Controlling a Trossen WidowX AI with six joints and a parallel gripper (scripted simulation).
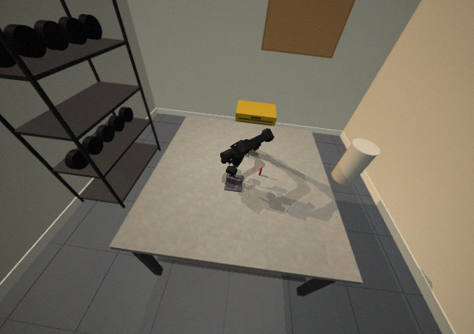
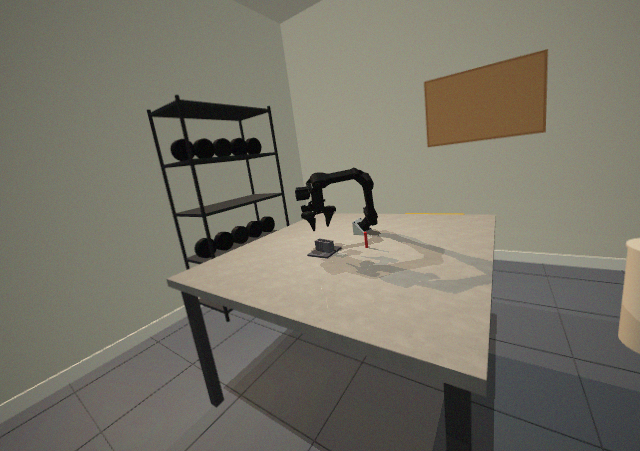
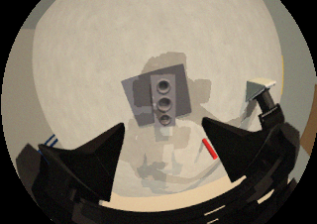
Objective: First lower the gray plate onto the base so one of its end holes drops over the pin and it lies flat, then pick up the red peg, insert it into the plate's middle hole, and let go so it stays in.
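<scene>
My gripper tip is now 17 cm to the right of the red peg, 13 cm past it and 8 cm above it. From my gripper tip the other things lie so: dark base 11 cm below, 2 cm to the left; gray plate 8 cm below, 1 cm behind.
</scene>
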